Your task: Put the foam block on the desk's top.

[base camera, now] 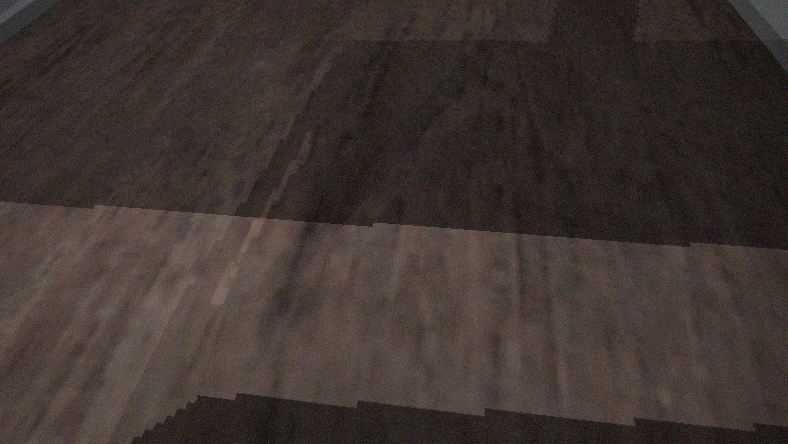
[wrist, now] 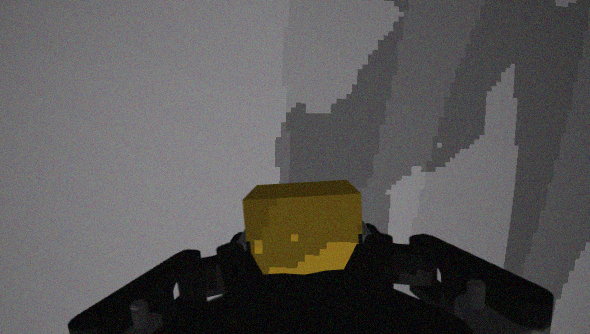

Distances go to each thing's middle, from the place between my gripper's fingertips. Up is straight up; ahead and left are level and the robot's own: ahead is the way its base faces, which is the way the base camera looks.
My hand is 10 mm past the yellow foam block point(wrist: 297, 228) and 10 mm below it.
